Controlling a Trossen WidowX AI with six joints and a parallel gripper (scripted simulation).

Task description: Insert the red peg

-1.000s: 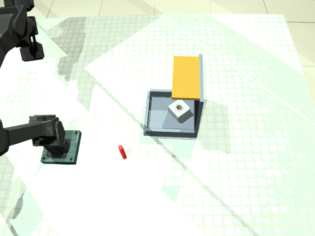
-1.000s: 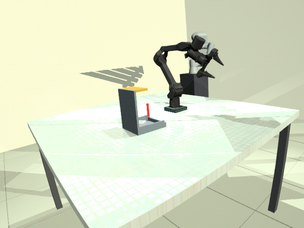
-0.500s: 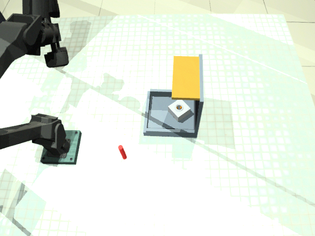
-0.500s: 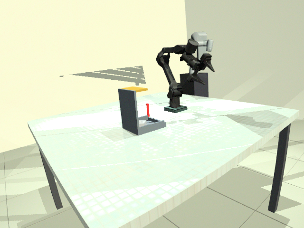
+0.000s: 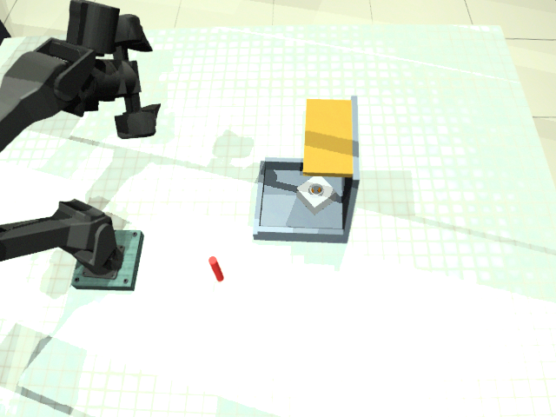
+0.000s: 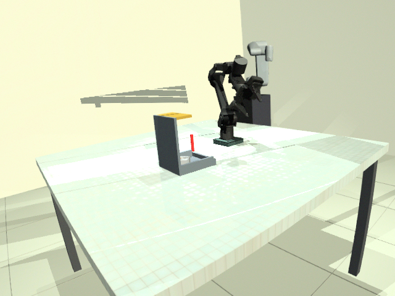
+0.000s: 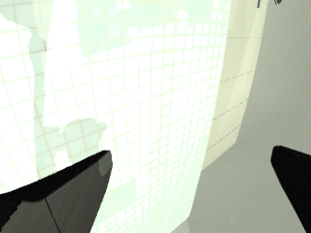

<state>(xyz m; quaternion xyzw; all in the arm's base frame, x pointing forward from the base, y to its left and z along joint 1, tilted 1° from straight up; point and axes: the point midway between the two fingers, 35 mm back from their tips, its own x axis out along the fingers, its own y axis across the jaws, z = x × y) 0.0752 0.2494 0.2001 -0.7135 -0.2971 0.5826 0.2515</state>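
My gripper tip is 280 mm to the left of the red peg, 160 mm above it and 130 mm short of it. Also, from my gripper tip: back wall (340 mm ahead, 110 mm to the right, 90 mm below); then roof (300 mm ahead, 120 mm to the right, 10 mm above).
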